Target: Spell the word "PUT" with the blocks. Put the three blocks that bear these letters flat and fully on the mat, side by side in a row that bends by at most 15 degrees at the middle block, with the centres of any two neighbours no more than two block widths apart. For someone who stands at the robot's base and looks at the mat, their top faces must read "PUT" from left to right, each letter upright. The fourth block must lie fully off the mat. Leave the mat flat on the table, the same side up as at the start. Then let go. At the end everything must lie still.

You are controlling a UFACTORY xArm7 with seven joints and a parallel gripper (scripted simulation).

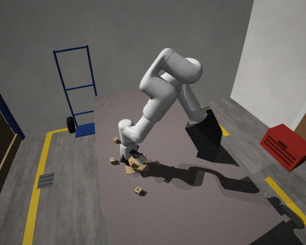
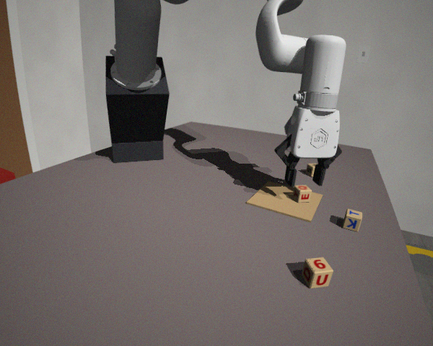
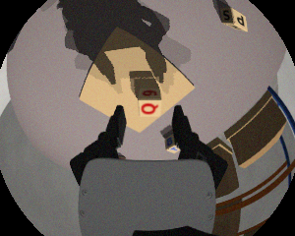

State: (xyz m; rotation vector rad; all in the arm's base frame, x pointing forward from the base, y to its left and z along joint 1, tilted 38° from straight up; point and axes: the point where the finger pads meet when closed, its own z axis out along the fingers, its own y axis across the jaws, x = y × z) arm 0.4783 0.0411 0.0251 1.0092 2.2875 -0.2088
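The tan mat lies 3 cm behind my hand, 1 cm to the right of it and 6 cm below it.
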